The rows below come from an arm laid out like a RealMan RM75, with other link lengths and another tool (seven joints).
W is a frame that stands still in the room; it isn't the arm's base.
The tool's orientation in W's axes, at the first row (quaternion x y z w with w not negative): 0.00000, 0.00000, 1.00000, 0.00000
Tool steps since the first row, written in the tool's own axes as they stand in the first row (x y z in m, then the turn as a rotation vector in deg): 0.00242, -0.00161, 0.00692, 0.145, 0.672, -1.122; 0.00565, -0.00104, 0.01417, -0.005, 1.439, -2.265; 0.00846, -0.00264, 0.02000, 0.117, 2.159, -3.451; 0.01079, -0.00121, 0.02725, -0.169, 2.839, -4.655
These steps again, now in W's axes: -0.00242, 0.00161, 0.00692, -0.145, -0.672, -1.122; -0.00565, 0.00104, 0.01417, 0.005, -1.439, -2.265; -0.00846, 0.00264, 0.02000, -0.117, -2.159, -3.451; -0.01079, 0.00121, 0.02725, 0.169, -2.839, -4.655
